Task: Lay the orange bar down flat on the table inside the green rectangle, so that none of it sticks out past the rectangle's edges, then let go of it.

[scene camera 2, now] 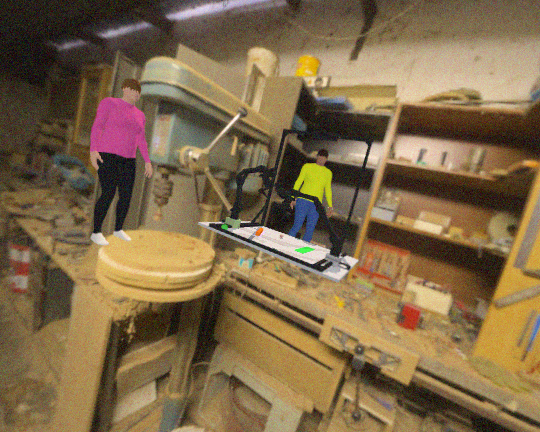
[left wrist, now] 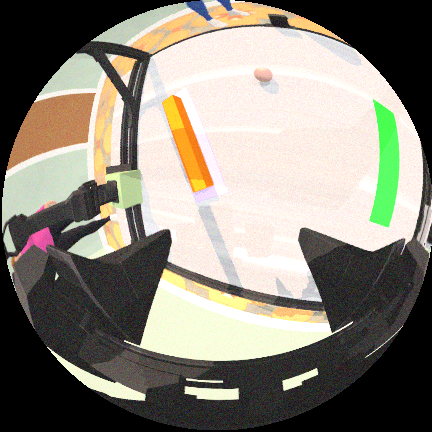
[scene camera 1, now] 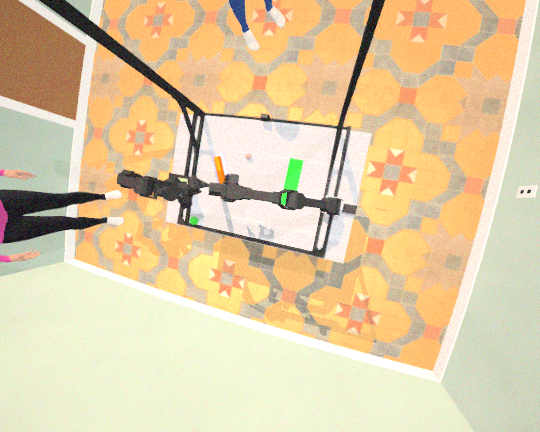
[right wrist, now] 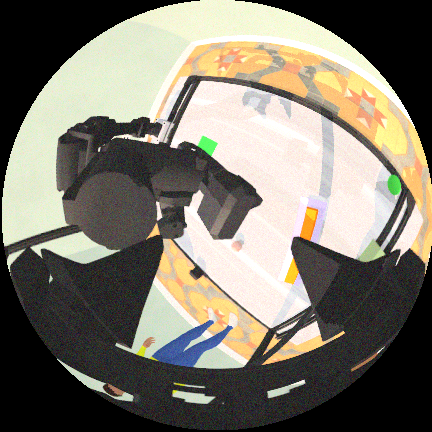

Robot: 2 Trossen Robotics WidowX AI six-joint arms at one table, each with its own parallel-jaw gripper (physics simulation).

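Places are measured from the left arm's base along level axes (x ahead, y right, z down), in centimetres.
Pixels of known places: left gripper, fingertip midpoint: [scene camera 2: 276, 217] [left wrist: 237, 235]; right gripper, fingertip midpoint: [scene camera 2: 272, 197] [scene camera 1: 205, 188] [right wrist: 229, 243]; left arm's base, link origin: [scene camera 2: 334, 255] [scene camera 1: 333, 205] [right wrist: 156, 129]; right arm's base, link origin: [scene camera 2: 233, 218] [left wrist: 112, 190].
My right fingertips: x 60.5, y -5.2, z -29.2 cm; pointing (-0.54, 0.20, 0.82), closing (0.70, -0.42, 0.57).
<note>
Ahead of a thing's pixels: the offset from my right fingertips to its top centre. Level surfaces: height alone.
The orange bar {dz +32.2, dx +10.7, dy +9.3 cm} [scene camera 1: 220, 170] [scene camera 2: 259, 232] [left wrist: 187, 145] [right wrist: 309, 225] lies flat on the table {dz +35.4 cm} [scene camera 1: 270, 140], on a pale lilac patch, well apart from the green rectangle [scene camera 1: 294, 172] [scene camera 2: 304, 250] [left wrist: 389, 165] [right wrist: 207, 145]. In scene camera 1 the left arm crosses over the rectangle's lower part. My left gripper [left wrist: 237, 235] is open and empty above the table; in its wrist view the bar is ahead, up and to the left, and the rectangle is to the right. My right gripper is open and empty; its right finger hides part of the bar in the right wrist view.
A small pink ball {dz +31.9, dx -4.9, dy +23.6 cm} [scene camera 1: 248, 156] [left wrist: 263, 74] lies between bar and rectangle. A green ball {dz +30.0, dx +23.1, dy -24.2 cm} [scene camera 1: 194, 220] [right wrist: 394, 184] is near a table corner. A pale green block [left wrist: 125, 189] [right wrist: 371, 250] is at the table's side. A black frame [scene camera 1: 356, 70] surrounds the table.
</note>
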